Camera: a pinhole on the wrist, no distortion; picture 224 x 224 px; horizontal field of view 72.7 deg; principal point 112.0 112.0 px. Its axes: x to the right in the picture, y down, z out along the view. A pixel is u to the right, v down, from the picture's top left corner.
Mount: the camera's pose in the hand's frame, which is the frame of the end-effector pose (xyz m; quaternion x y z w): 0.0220 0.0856 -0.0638 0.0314 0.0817 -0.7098 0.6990
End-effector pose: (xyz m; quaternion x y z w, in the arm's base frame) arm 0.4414 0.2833 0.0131 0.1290 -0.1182 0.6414 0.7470
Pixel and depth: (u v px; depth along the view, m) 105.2 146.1 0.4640
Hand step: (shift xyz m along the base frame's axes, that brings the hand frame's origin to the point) -0.0112 0.0175 0.4205
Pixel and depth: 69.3 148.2 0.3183
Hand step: -0.1055 0.0414 0.2891
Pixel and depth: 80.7 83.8 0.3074
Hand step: -0.1029 -0.0840 0.2375
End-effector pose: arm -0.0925 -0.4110 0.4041 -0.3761 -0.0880 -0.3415 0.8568
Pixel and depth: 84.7 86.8 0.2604
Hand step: 0.0791 0.1879 0.0889
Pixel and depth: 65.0 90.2 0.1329
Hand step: 0.0862 0.0968 -0.0035
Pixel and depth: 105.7 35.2 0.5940
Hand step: -0.1070 0.5158 0.2773
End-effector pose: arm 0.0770 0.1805 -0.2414 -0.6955 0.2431 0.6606 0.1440
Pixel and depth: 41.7 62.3 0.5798
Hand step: -0.6162 0.0939 0.1026
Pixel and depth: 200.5 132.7 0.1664
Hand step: -0.0506 0.0662 -0.0651
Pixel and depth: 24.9 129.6 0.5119
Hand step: -0.5630 -0.0122 -0.1275
